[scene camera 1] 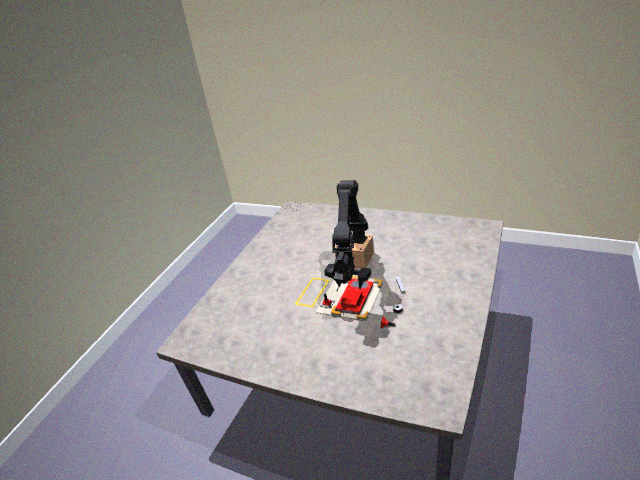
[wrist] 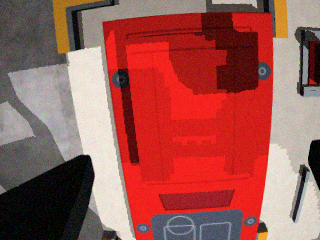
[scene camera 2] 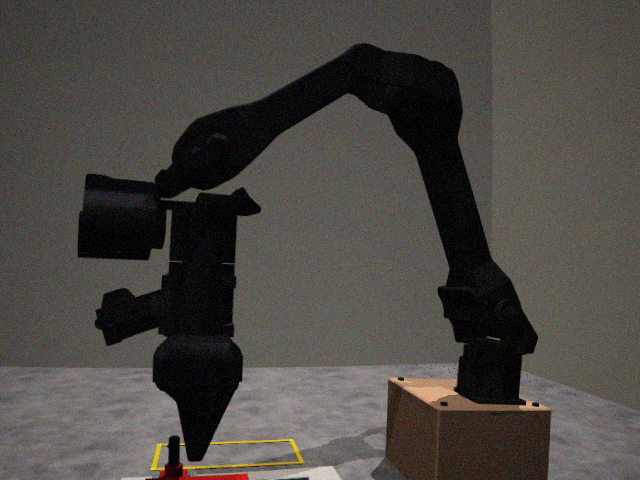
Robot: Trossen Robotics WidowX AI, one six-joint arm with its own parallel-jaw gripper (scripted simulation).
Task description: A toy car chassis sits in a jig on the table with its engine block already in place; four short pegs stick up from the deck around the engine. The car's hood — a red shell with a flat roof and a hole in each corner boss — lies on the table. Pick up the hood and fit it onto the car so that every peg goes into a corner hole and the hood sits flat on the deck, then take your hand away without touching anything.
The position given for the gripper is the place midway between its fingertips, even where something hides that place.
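Note:
Open and empty, the gripper (scene camera 2: 195, 439) (wrist: 205, 160) holds nothing. The scene also has a red hood (wrist: 194, 95), and with it a white jig (scene camera 1: 335, 292).

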